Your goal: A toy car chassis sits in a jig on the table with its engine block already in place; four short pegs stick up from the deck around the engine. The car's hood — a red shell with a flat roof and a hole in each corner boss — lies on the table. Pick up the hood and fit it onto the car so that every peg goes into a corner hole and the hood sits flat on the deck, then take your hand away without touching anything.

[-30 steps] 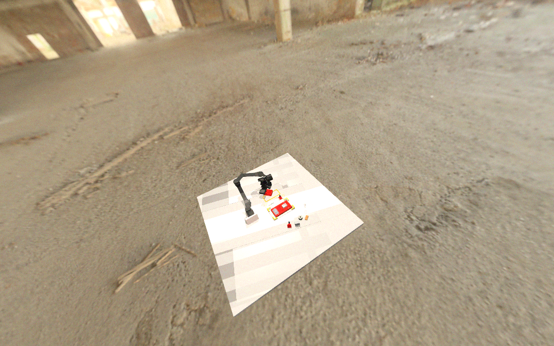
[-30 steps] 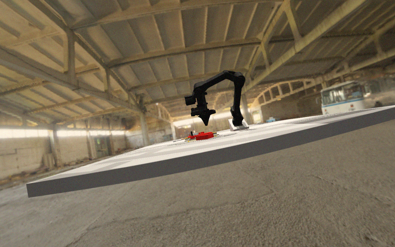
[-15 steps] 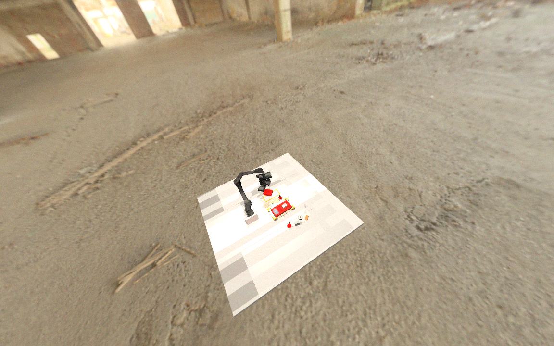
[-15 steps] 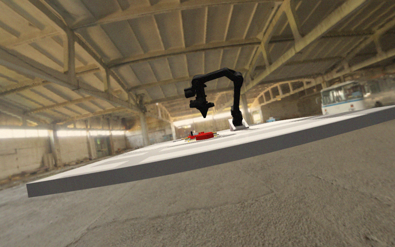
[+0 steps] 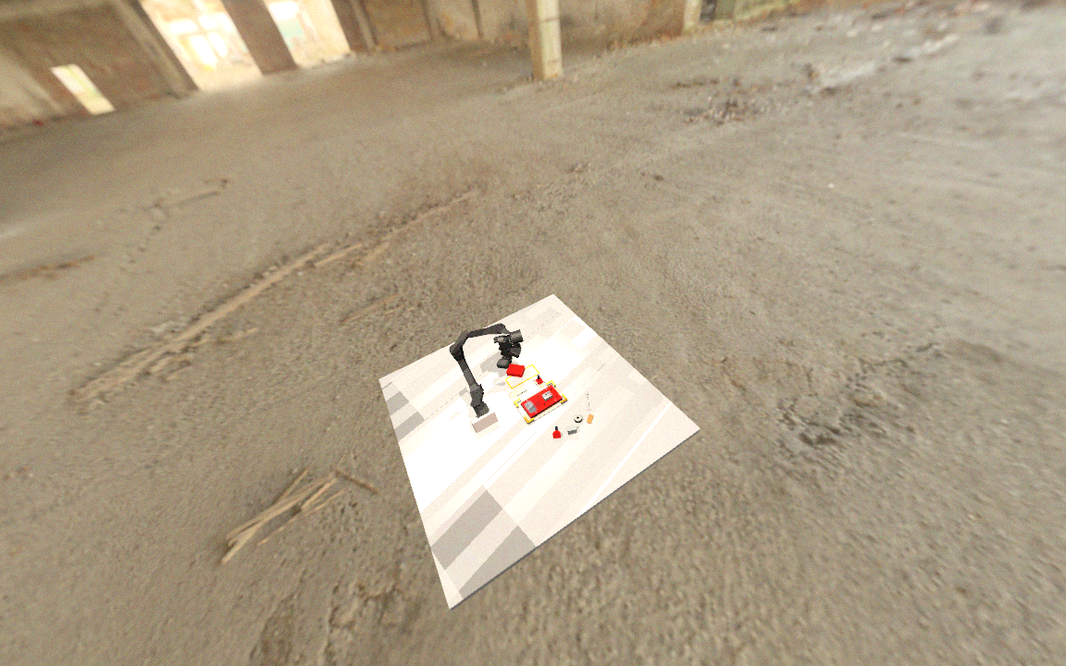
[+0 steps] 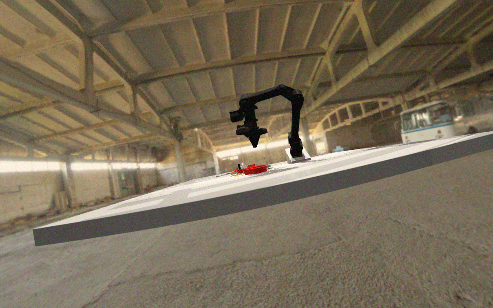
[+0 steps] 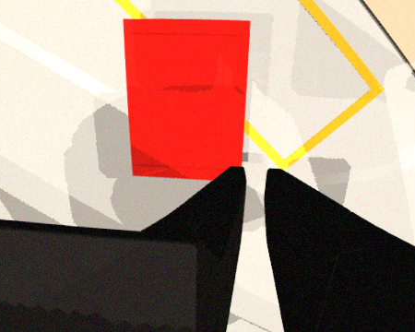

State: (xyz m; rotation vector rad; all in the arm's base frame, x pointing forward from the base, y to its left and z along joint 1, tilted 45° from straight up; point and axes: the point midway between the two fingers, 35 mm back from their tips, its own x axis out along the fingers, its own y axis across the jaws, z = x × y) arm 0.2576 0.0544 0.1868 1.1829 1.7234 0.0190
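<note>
My gripper tip is now 20 mm short of the red hood, 30 mm to the right of it and 110 mm above it.
</note>
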